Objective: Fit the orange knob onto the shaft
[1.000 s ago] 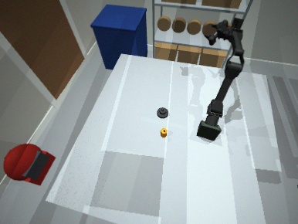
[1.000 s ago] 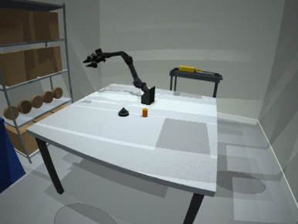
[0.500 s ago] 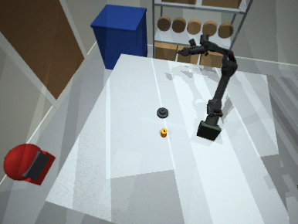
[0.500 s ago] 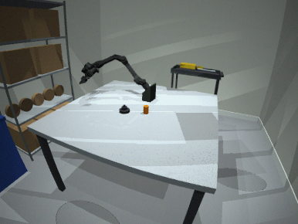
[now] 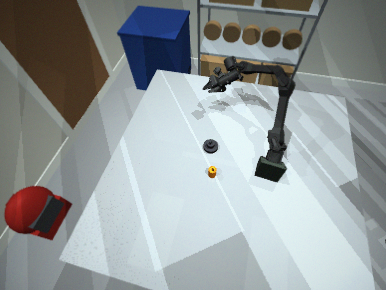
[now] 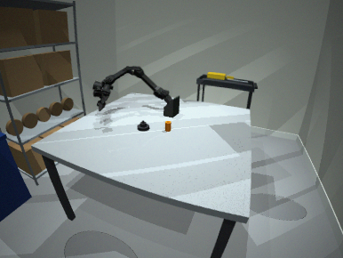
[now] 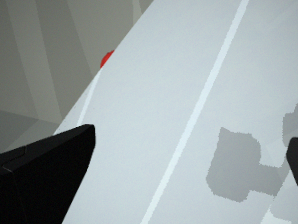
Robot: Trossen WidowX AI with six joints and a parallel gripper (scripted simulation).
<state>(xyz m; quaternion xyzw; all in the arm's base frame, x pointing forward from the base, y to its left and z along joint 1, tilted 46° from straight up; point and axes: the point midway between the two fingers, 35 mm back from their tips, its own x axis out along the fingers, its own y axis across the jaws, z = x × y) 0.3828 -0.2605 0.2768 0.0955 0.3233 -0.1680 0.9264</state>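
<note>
Right now my gripper tip is 12 cm past the orange knob, 45 cm to the right of it and 12 cm above it. The rest, counted from my gripper tip: dark round pedestal: 8 cm behind, 29 cm to the left, 12 cm below.
</note>
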